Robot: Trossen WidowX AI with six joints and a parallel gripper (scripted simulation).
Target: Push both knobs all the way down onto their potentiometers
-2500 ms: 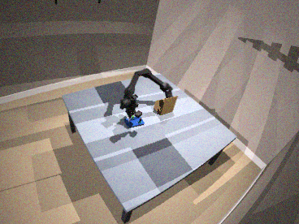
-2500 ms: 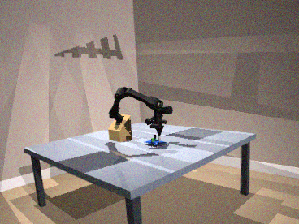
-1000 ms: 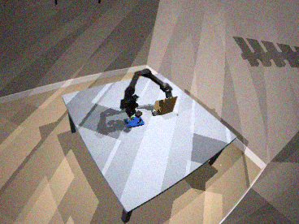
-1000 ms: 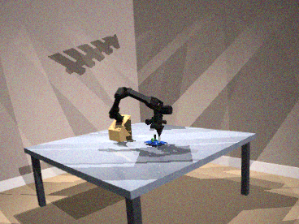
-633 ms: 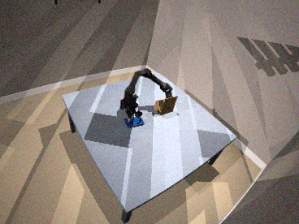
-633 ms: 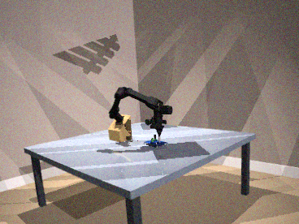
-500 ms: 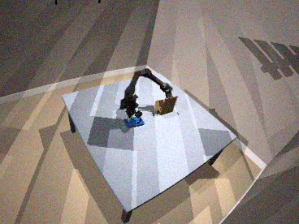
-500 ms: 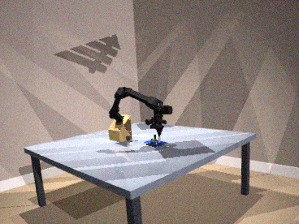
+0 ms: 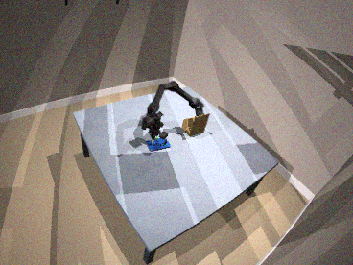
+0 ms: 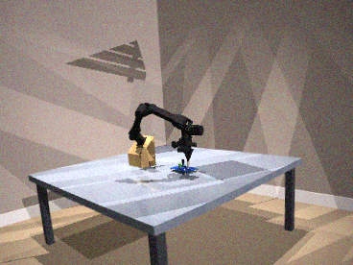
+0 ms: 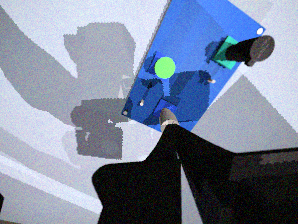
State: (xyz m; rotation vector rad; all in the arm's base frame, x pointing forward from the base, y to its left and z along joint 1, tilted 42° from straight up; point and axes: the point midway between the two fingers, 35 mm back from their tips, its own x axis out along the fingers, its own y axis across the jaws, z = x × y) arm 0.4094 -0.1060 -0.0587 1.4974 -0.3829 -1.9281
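Now: the knob 80 mm behind my gripper tip, 50 mm to the left of it and 20 mm below it.
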